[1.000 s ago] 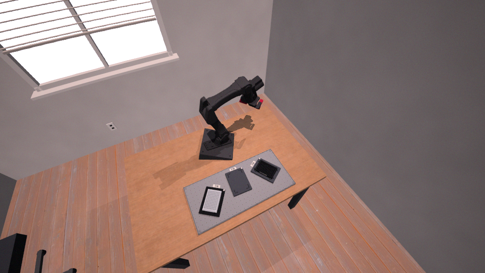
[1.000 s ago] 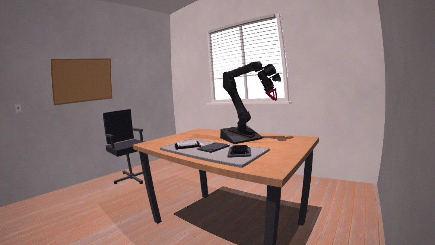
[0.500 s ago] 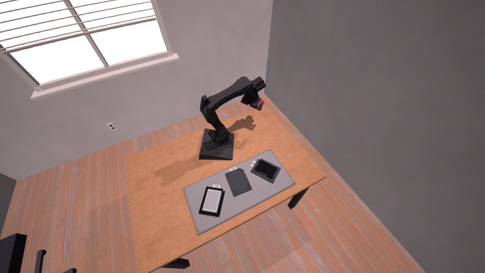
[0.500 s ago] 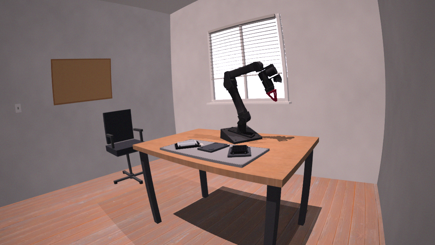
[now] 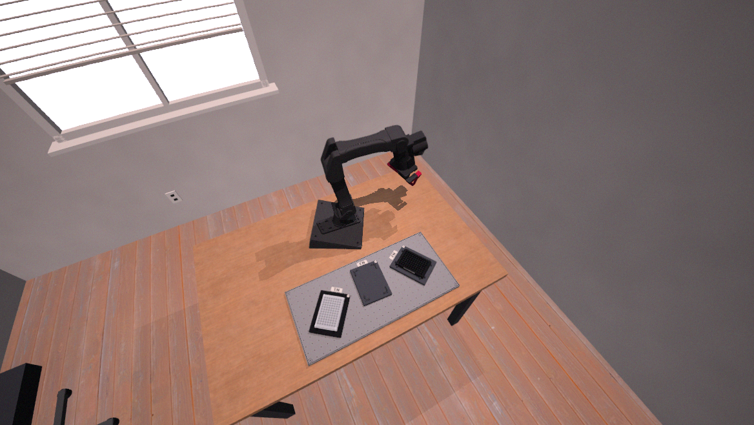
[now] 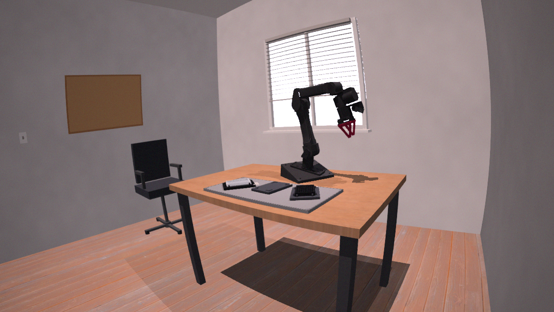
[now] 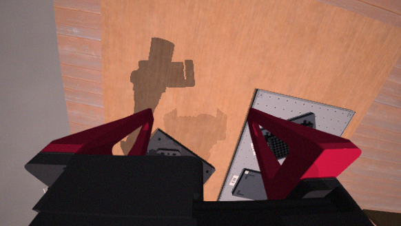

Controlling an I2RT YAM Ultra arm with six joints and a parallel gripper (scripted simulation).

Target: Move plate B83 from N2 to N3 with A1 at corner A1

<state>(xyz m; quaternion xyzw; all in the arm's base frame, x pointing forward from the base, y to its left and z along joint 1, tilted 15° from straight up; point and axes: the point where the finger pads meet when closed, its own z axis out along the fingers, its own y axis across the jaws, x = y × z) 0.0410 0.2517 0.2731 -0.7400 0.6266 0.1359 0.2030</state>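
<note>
The black 96-well plate B83 is 270 mm ahead of my hand, 220 mm below it and 120 mm to the right of it. From my hand the other things lie so: N2 label: 230 mm below, 190 mm ahead, 170 mm to the right; plate nest N2: 270 mm ahead, 230 mm below, 120 mm to the right; dark landing nest N3: 310 mm to the right, 250 mm ahead, 230 mm below.
</note>
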